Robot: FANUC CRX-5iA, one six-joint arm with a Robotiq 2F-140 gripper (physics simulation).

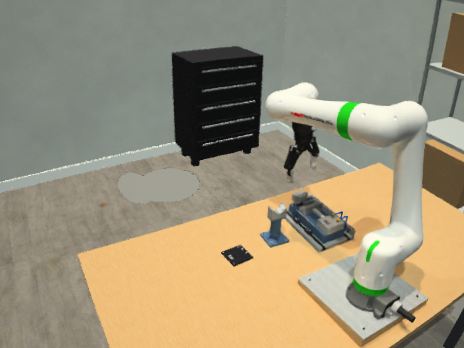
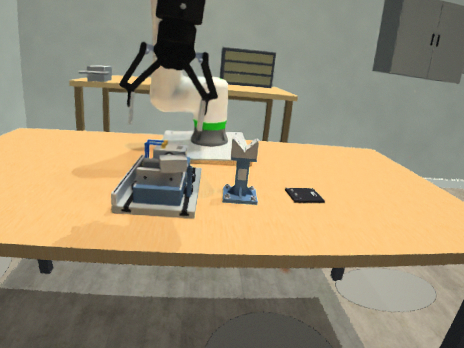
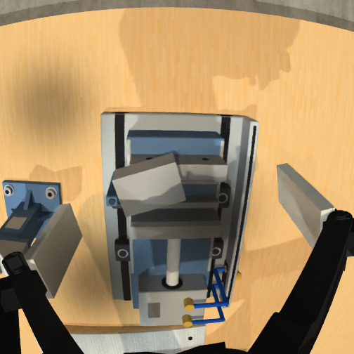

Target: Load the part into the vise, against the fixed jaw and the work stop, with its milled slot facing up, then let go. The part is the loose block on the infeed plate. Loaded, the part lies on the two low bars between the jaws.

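Pixels of known places: gripper, fingertip midpoint: (image 1: pixel 301 175) (image 2: pixel 165 126); arm's base at its link origin: (image 1: pixel 366 296) (image 2: pixel 209 140).
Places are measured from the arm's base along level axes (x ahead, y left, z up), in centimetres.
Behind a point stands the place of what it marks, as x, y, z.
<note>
The part, a plain grey block (image 1: pixel 300 196) @[51.3, -12.2, 9.2] (image 2: pixel 173 163) @[55.1, -13.3, 8.4] (image 3: pixel 149 185), lies askew and tilted on the vise (image 1: pixel 309 225) @[41.3, -9.7, 1.2] (image 2: pixel 159 194) @[56.4, -16.3, 1.3] (image 3: pixel 150 255). It overlaps the fixed jaw (image 2: pixel 150 176) @[54.2, -18.5, 4.8] (image 3: pixel 205 171) and reaches over the gap toward the moving jaw (image 3: pixel 175 230). One end hangs near the blue work stop (image 3: pixel 112 201). No slot shows on its upper face; its underside is hidden. The low bars are partly covered by the block. My gripper (image 1: pixel 302 171) @[55.3, -15.3, 16.8] (image 2: pixel 166 124) @[55.3, -15.3, 16.8] (image 3: pixel 174 203) is open and empty, high above the vise, its fingers spread to either side of it.
A blue stand with a V-shaped top (image 1: pixel 275 230) @[45.1, 5.6, 2.4] (image 2: pixel 242 172) @[48.2, 4.2, 4.3] (image 3: pixel 22 225) rises beside the vise. A flat black plate (image 1: pixel 237 255) @[45.2, 23.7, -2.5] (image 2: pixel 305 195) @[46.9, 23.3, -2.5] lies beyond the stand on the table. Blue pipes (image 3: pixel 220 295) stick out at the vise's screw end, toward the robot's base plate (image 1: pixel 325 295) @[9.0, 11.6, 0.0].
</note>
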